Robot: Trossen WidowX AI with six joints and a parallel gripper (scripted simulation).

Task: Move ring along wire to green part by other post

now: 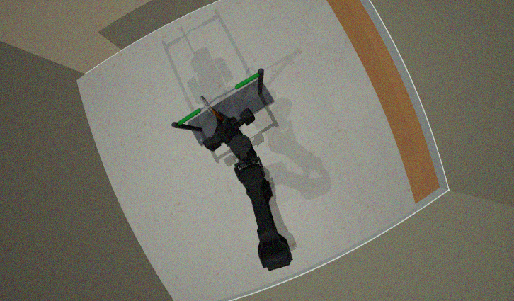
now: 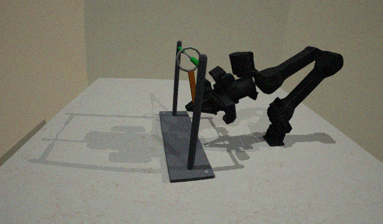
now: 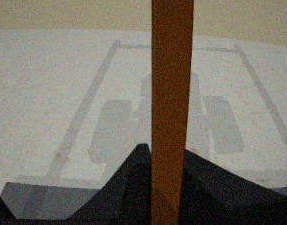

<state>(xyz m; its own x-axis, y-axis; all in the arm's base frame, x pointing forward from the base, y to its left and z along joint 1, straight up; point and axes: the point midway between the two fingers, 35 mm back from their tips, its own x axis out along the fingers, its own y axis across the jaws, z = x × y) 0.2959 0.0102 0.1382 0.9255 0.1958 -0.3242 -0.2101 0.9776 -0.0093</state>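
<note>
Right now my gripper tip is 1 cm past the ring with orange handle and 9 cm below it.
</note>
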